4 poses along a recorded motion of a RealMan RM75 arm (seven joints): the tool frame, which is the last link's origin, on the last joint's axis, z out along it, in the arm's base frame.
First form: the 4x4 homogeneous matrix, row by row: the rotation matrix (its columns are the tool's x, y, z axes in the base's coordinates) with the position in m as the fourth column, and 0 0 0 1 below. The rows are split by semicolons.
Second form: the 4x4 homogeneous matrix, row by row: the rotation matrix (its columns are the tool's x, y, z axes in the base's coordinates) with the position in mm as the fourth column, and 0 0 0 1 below. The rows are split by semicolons. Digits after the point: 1 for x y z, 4 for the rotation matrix.
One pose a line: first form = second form
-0.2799, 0.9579, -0.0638, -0.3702; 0.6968, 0.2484, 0.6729, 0.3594; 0.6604, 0.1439, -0.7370, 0.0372; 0, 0, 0, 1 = -0.2799, 0.9579, -0.0638, -370.2; 0.6968, 0.2484, 0.6729, 359.4; 0.6604, 0.1439, -0.7370, 37.2; 0, 0, 0, 1
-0.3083, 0.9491, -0.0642, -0.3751; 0.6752, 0.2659, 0.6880, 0.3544; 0.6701, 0.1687, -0.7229, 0.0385; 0, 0, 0, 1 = -0.3083, 0.9491, -0.0642, -375.1; 0.6752, 0.2659, 0.6880, 354.4; 0.6701, 0.1687, -0.7229, 38.5; 0, 0, 0, 1
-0.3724, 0.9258, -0.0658, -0.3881; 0.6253, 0.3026, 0.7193, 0.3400; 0.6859, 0.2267, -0.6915, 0.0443; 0, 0, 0, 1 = -0.3724, 0.9258, -0.0658, -388.1; 0.6253, 0.3026, 0.7193, 340.0; 0.6859, 0.2267, -0.6915, 44.3; 0, 0, 0, 1
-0.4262, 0.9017, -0.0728, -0.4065; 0.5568, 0.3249, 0.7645, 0.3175; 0.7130, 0.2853, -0.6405, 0.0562; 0, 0, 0, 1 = -0.4262, 0.9017, -0.0728, -406.5; 0.5568, 0.3249, 0.7645, 317.5; 0.7130, 0.2853, -0.6405, 56.2; 0, 0, 0, 1
